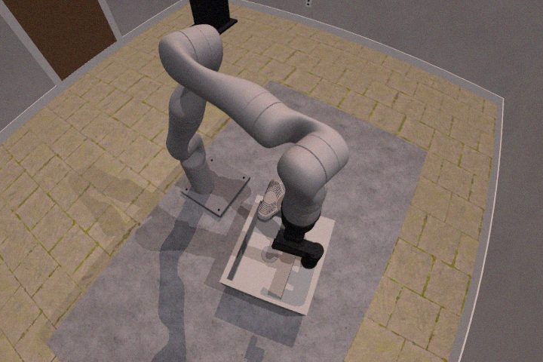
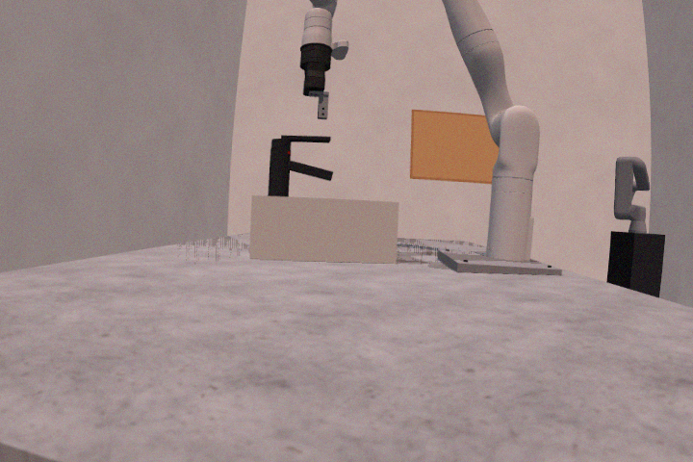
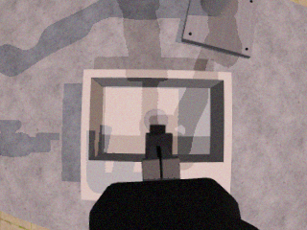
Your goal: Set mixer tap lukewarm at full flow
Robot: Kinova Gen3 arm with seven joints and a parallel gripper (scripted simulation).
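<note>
My hand is 7 cm above the lever, 4 cm short of it and 1 cm to the right of it. Also, from my hand: black mixer tap 12 cm below, 6 cm ahead, 1 cm to the left; sink basin 30 cm below, 2 cm behind.
</note>
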